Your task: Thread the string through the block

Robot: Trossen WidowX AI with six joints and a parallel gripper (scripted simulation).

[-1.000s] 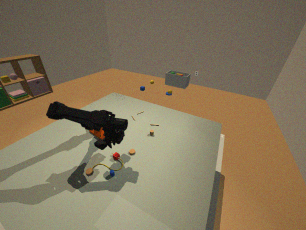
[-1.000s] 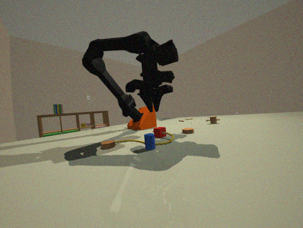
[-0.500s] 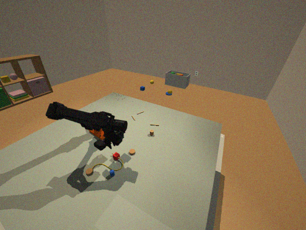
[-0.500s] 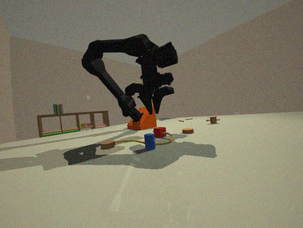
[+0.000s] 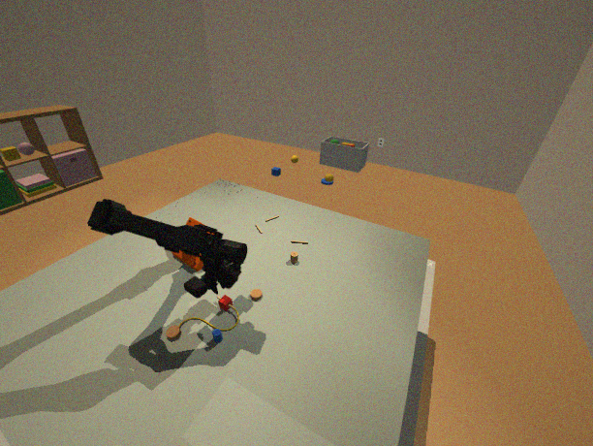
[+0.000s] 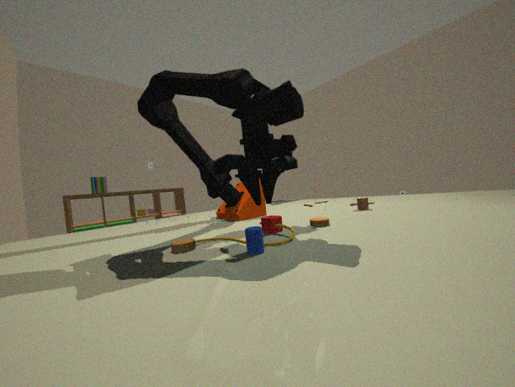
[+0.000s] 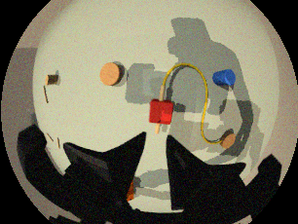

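Now: the red block 20 mm ahead of my gripper tip and 40 mm below it. Round my gripper tip: blue cylinder (80 mm ahead, 110 mm to the right, 40 mm below); thin wooden stick (40 mm ahead, 40 mm below); small wooden cylinder (110 mm ahead, 310 mm to the left, 40 mm below).
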